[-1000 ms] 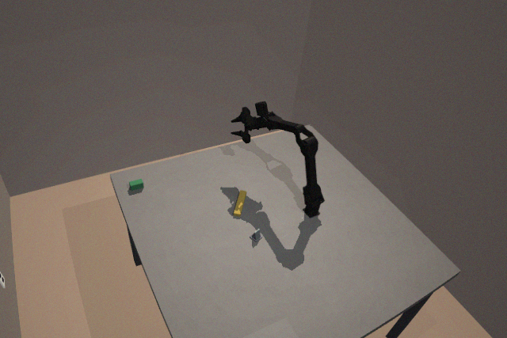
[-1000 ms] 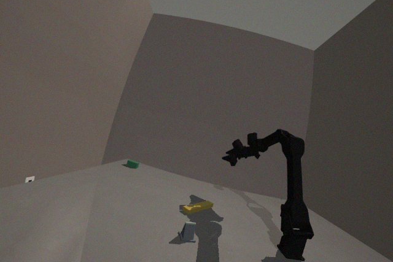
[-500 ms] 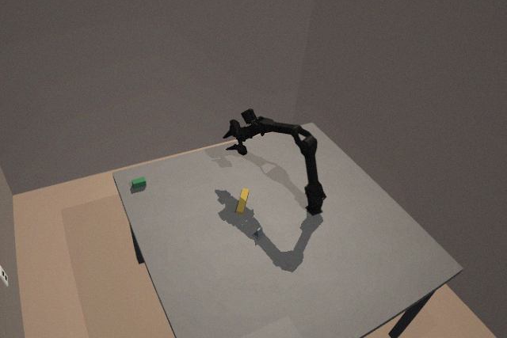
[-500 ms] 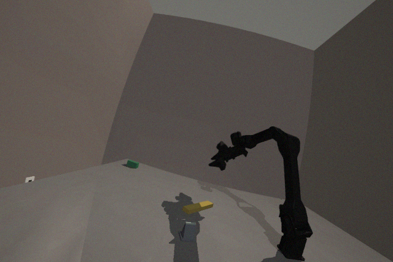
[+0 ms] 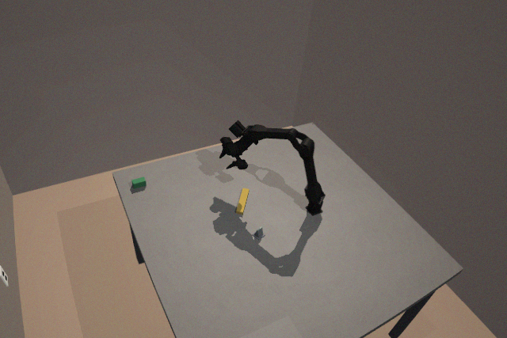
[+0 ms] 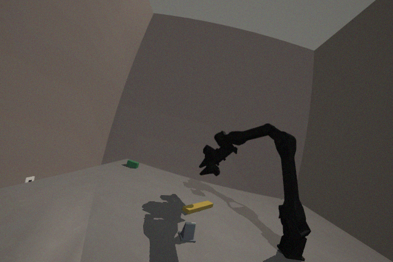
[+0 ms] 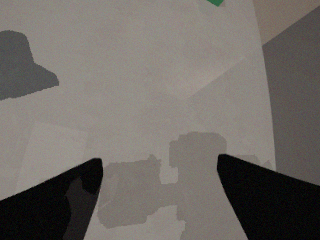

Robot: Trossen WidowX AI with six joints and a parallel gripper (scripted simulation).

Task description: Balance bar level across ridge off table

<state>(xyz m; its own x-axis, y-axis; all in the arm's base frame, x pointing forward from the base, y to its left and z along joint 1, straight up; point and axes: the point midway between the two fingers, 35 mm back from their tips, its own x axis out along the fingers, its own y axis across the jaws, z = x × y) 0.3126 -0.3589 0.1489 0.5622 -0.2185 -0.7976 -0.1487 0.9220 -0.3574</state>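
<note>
Now: the bar 18 cm to the left of my gripper tip, 11 cm below it and 3 cm behind it. The rest, counted from my gripper tip: green block: 41 cm ahead, 13 cm to the right, 10 cm below.
</note>
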